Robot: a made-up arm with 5 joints. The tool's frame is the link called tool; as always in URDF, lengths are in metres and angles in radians. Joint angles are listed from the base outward. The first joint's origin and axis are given. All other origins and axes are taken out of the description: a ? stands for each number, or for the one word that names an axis. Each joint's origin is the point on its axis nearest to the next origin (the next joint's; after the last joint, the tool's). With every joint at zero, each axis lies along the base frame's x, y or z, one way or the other. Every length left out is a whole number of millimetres.
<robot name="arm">
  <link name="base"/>
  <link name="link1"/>
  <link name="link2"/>
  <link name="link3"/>
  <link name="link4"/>
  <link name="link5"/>
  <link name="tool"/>
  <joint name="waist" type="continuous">
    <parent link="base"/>
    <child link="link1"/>
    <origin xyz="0 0 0.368"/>
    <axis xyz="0 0 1"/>
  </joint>
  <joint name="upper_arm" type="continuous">
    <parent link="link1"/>
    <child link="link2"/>
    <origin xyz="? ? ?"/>
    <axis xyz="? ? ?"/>
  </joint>
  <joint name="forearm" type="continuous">
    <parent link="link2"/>
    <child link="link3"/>
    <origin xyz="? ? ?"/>
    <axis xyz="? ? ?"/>
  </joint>
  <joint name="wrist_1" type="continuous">
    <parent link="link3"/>
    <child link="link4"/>
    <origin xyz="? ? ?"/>
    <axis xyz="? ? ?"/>
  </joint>
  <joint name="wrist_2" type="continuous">
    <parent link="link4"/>
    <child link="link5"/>
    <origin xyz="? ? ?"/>
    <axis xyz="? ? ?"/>
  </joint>
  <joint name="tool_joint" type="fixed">
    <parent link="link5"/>
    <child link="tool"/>
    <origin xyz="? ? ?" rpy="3.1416 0 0"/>
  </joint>
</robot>
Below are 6 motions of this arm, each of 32 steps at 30 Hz.
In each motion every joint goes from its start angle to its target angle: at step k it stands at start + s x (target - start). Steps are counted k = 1, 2, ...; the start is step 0. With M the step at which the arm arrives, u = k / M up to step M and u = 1 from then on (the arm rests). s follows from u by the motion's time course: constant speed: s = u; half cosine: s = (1 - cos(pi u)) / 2; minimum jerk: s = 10 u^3 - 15 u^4 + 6 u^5.
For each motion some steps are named. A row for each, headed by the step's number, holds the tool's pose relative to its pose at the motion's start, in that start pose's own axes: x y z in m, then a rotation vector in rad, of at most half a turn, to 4 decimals.
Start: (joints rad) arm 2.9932 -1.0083 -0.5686 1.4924 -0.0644
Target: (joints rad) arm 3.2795 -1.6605 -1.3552 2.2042 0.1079
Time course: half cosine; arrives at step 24
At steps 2, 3, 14, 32:
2: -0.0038 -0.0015 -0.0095 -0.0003 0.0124 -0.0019
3: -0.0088 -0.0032 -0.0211 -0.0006 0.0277 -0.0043
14: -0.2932 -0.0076 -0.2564 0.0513 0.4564 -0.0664
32: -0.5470 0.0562 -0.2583 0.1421 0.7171 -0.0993

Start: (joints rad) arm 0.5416 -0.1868 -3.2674 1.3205 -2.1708
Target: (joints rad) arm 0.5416 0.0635 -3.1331 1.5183 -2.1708
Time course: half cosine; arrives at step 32
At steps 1, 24, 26, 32:
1: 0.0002 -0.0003 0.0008 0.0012 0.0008 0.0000
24: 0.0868 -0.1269 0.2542 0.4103 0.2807 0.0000
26: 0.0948 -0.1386 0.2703 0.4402 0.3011 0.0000
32: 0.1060 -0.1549 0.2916 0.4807 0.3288 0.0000

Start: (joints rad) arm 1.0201 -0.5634 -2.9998 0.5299 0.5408
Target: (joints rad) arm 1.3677 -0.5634 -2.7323 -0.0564 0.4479
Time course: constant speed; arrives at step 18
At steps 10, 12, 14, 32:
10: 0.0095 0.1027 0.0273 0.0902 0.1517 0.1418
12: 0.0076 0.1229 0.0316 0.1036 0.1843 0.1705
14: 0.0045 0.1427 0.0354 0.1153 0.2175 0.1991
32: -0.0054 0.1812 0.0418 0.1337 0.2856 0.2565

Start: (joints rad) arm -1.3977 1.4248 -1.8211 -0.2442 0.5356
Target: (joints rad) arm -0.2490 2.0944 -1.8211 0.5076 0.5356
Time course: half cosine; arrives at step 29
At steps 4, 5, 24, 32:
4: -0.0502 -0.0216 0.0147 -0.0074 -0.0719 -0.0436
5: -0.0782 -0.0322 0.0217 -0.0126 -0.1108 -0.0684
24: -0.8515 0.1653 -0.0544 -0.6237 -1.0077 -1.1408
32: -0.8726 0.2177 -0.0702 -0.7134 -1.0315 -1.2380

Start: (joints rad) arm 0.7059 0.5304 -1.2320 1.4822 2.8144
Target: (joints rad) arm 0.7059 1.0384 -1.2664 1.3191 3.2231
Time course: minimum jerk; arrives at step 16
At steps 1, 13, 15, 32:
1: -0.0004 -0.0002 0.0005 -0.0002 0.0007 0.0009
13: -0.1363 -0.0463 0.2698 -0.0394 0.2946 0.3859
15: -0.1399 -0.0475 0.2847 -0.0384 0.3096 0.4045
32: -0.1401 -0.0475 0.2854 -0.0383 0.3103 0.4054

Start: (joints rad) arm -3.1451 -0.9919 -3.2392 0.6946 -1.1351
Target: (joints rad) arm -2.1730 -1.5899 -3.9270 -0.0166 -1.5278
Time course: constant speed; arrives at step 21
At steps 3, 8, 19, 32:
3: -0.0774 0.1469 -0.1242 -0.2896 0.0474 0.0640
8: -0.2485 0.3044 -0.3824 -0.7952 0.0171 0.1293
19: -0.5412 0.2130 -1.0069 -1.8574 -0.5045 0.0324
32: -0.5531 0.1474 -1.1013 -2.0226 -0.6582 -0.0306

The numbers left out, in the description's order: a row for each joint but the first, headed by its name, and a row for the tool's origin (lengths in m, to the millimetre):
upper_arm: xyz 0 0 0, axis 0 1 0
forearm: xyz 0.079 0 0.421, axis 0 1 0
wrist_1: xyz 0.105 0 -0.465, axis 0 1 0
wrist_2: xyz 0.092 0 -0.118, axis 0 0 -1
tool: xyz 0 0 0

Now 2 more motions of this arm.
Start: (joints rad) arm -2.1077 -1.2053 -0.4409 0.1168 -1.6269
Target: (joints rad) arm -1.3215 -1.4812 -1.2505 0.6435 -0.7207
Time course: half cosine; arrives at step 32
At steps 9, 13, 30, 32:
9: 0.0179 0.0790 -0.0617 -0.0982 0.1466 0.1666
13: 0.0160 0.1422 -0.1349 -0.1676 0.2994 0.3346
30: -0.1968 0.2445 -0.4087 -0.2007 0.9518 1.0129
32: -0.2024 0.2442 -0.4115 -0.1982 0.9623 1.0235

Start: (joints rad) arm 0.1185 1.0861 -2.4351 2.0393 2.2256
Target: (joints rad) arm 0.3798 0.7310 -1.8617 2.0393 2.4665
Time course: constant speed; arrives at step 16
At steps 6, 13, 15, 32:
6: -0.0420 0.0815 0.0127 -0.0204 0.1027 0.0173
13: -0.0721 0.1812 0.0432 -0.0268 0.2296 0.0436
15: -0.0768 0.2098 0.0548 -0.0251 0.2669 0.0522
32: -0.0784 0.2240 0.0611 -0.0236 0.2856 0.0567

